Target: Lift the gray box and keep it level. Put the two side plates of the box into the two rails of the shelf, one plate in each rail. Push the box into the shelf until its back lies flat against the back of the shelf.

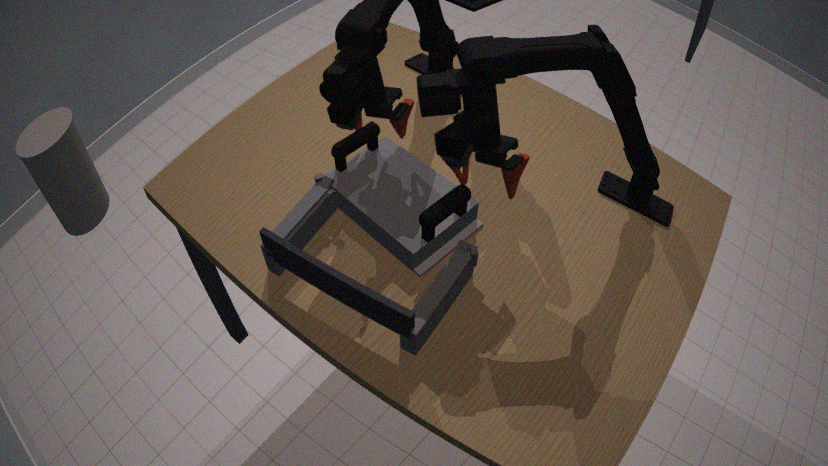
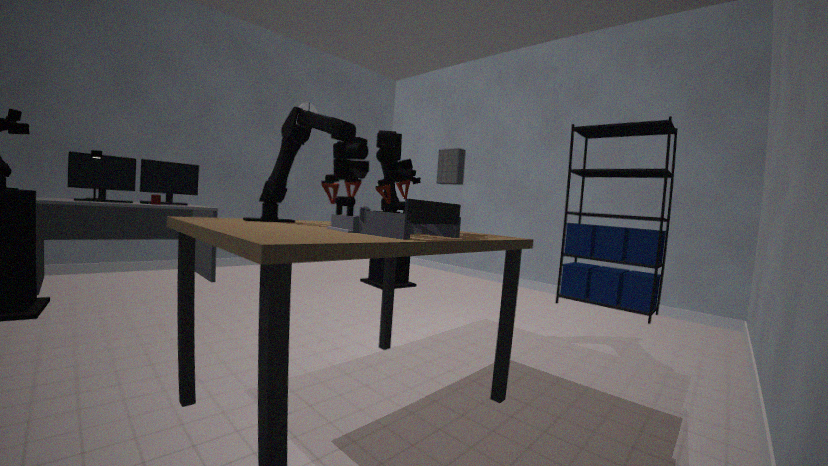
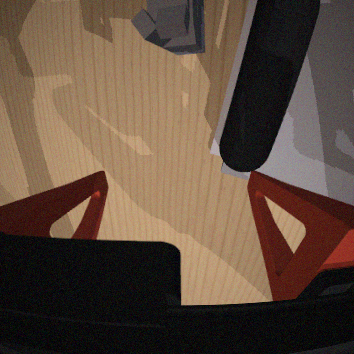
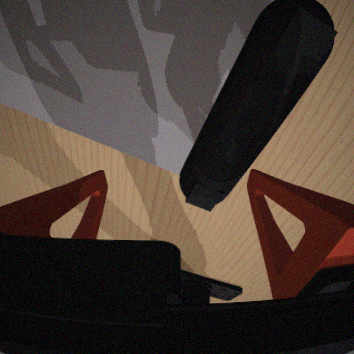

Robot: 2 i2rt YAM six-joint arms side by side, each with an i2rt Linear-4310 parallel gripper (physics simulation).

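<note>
The gray box appears to rest level on the table at the shelf's open side, outside the rails. One side plate shows along its right side. Two black handles stand on top. The gray shelf has a dark back plate, a left rail and a right rail. My left gripper is open and empty beside the right handle's end. My right gripper is open and empty near the left handle's end.
The wooden table has its edge close behind the shelf's back plate. The left arm's base stands at the right. A gray cylinder stands off the table. A rack with blue bins stands by the far wall.
</note>
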